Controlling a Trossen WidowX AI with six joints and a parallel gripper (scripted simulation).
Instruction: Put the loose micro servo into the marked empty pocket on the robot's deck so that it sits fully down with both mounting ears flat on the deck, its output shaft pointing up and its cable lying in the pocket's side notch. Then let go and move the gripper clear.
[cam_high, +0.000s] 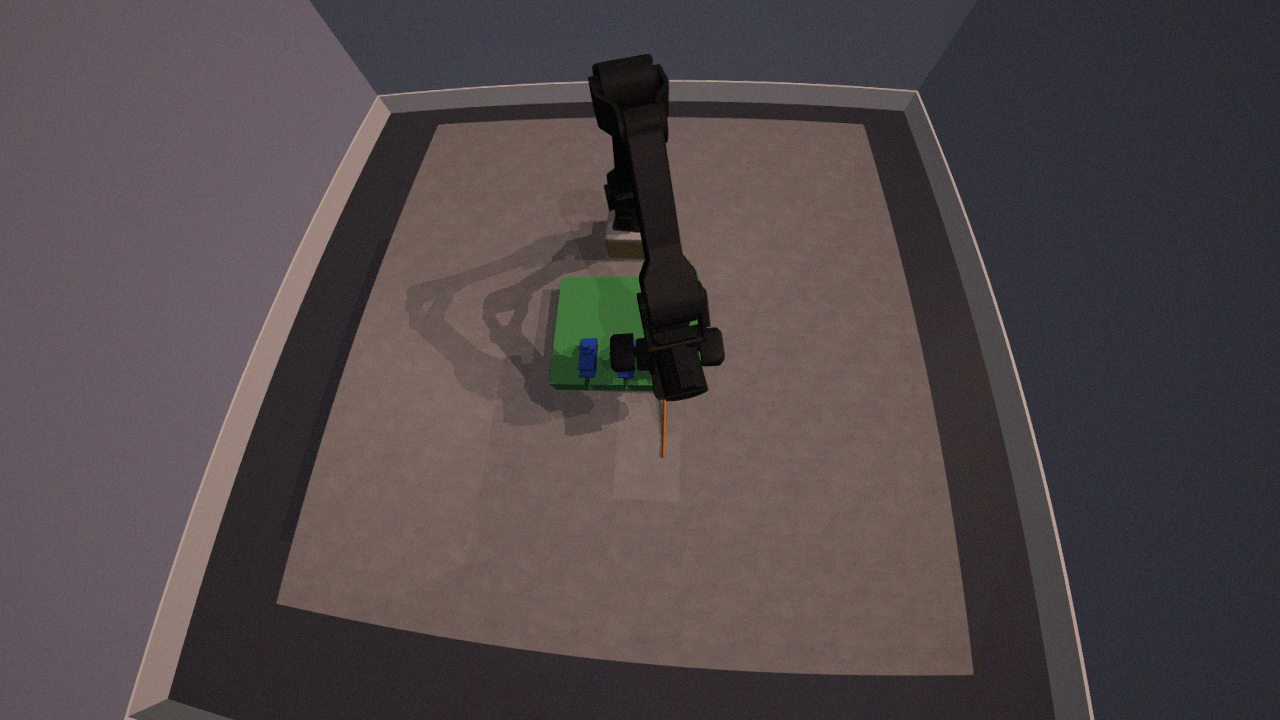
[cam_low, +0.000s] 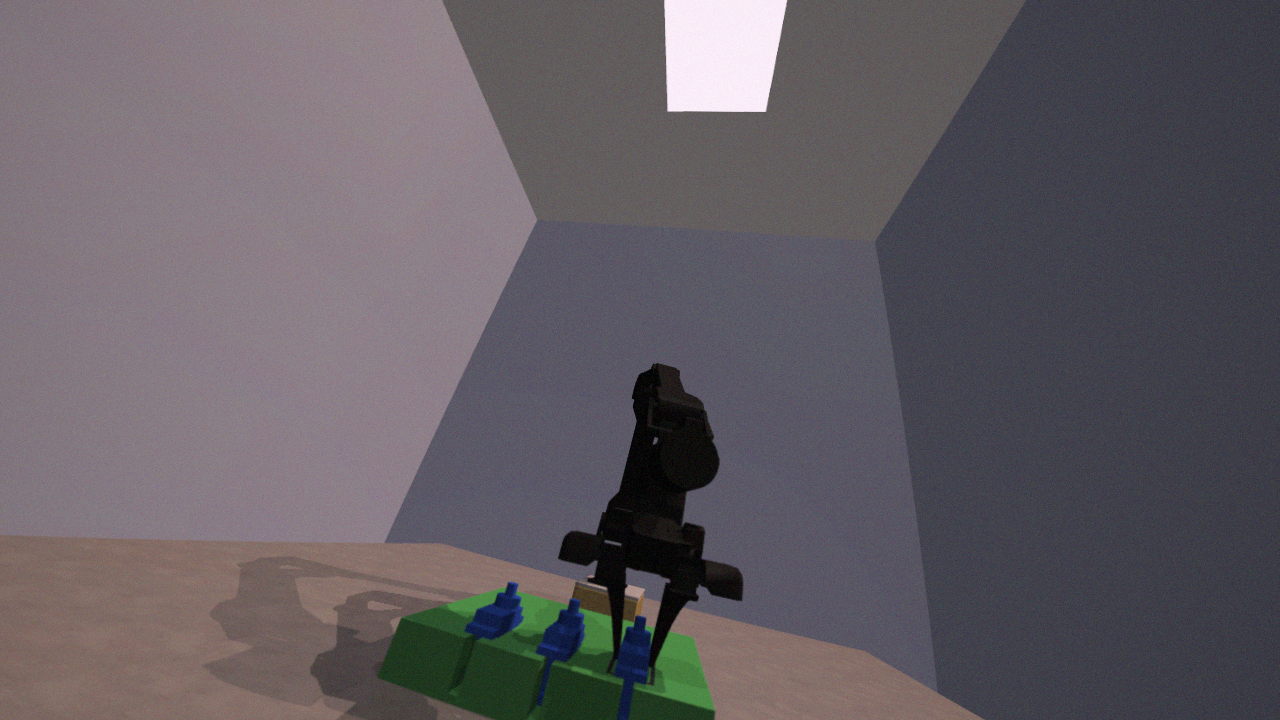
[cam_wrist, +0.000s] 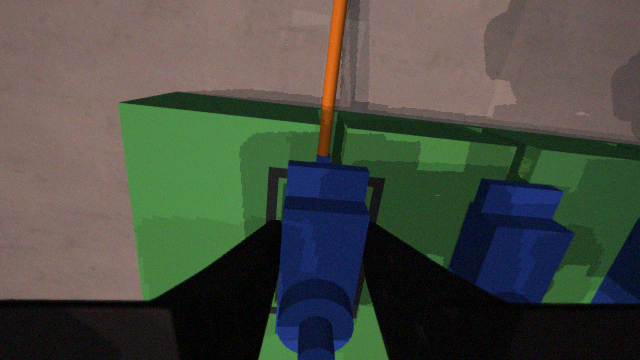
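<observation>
Now: gripper tip 110 mm past the green deck, 90 mm to the left of it and 30 mm above it.
</observation>
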